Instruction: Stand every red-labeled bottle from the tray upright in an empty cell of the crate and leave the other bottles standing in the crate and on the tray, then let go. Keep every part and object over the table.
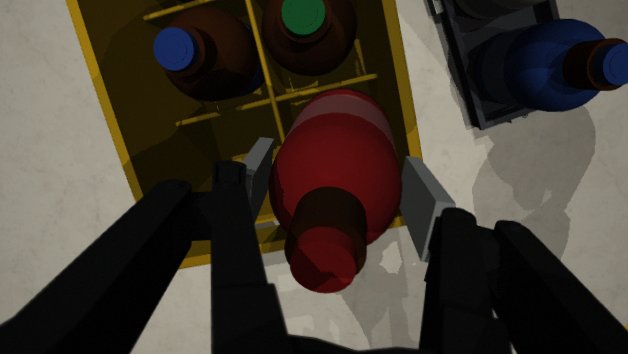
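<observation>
My gripper [336, 170] is shut on a red bottle [337, 155] with a red cap, one finger pad on each side of its body. The bottle is at the near right corner cell of the yellow crate [400, 65]; how deep its base reaches is hidden by its body. A brown bottle with a blue cap [215, 65] and a brown bottle with a green cap [310, 45] stand in crate cells behind. A dark tray [462, 85] at the upper right bears a blue bottle [545, 65].
Part of a pale bottle [500, 6] shows on the tray at the top edge. Thin yellow dividers [265, 75] separate the crate cells. The crate's near left cell, beside the left finger, shows no bottle in its visible part. The pale table [40, 150] surrounds the crate.
</observation>
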